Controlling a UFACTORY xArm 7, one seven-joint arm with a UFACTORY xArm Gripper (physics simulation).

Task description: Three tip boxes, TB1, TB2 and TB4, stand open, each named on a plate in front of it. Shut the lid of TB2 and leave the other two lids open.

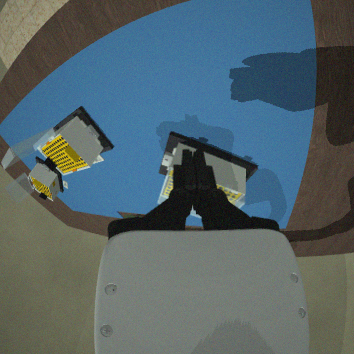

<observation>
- blue mat: 245,84
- tip box: 227,168
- tip box: 52,179
</observation>
